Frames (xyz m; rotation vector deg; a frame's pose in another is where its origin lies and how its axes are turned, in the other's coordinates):
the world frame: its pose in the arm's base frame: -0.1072 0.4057 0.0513 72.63 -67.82 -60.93
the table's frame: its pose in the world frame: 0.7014 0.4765 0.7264 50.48 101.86 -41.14
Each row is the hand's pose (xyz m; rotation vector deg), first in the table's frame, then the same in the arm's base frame.
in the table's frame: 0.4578 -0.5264 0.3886 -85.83 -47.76 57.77
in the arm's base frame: -0.2697 0.0332 0.0414 56.13 -69.28 -0.85
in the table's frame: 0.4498 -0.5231 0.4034 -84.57 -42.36 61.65
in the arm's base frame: -0.2699 0.0203 0.0301 57.22 -71.46 4.92
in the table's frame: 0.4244 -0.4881 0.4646 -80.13 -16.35 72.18
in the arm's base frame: -0.2608 -0.0471 -0.0015 59.56 -74.69 31.59
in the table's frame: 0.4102 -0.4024 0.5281 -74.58 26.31 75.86
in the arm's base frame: -0.2337 -0.1512 -0.0012 55.18 -66.91 72.88
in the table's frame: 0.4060 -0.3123 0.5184 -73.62 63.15 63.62
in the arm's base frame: -0.2293 -0.2187 0.0593 42.08 -44.88 102.63
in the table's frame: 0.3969 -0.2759 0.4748 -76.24 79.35 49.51
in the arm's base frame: -0.2515 -0.2289 0.1114 32.09 -27.34 111.19
